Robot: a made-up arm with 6 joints.
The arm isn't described. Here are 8 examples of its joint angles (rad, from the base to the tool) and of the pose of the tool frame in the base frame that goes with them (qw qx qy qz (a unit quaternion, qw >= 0); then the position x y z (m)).
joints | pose
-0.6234 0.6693 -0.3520 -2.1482 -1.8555 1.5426 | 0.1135 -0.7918 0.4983 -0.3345 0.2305 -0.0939 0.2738
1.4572 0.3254 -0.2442 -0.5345 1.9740 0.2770 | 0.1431 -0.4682 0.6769 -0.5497 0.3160 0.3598 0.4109
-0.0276 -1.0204 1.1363 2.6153 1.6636 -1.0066 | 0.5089 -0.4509 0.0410 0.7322 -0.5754 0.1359 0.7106
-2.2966 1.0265 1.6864 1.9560 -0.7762 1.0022 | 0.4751 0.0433 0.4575 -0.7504 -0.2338 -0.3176 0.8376
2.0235 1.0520 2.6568 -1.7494 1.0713 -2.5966 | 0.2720 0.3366 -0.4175 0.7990 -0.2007 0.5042 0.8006
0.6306 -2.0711 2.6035 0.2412 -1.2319 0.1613 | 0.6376 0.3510 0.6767 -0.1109 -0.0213 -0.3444 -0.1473
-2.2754 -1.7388 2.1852 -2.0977 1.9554 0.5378 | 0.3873 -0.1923 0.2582 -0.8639 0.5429 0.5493 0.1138
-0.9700 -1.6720 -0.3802 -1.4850 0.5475 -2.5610 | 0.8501 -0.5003 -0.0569 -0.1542 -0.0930 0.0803 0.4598
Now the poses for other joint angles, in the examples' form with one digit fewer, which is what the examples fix.
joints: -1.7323 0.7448 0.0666 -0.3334 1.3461 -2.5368
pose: 0.481 0.038 0.784 -0.392 -0.285 -0.406 0.355
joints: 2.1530 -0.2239 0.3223 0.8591 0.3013 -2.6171
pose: 0.318 -0.845 -0.402 0.154 0.149 0.190 0.953
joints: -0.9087 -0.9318 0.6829 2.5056 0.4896 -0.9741
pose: 0.733 -0.562 -0.100 0.369 -0.205 0.435 0.807
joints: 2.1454 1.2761 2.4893 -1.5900 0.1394 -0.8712
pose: 0.405 -0.639 -0.390 0.525 -0.319 0.597 0.612
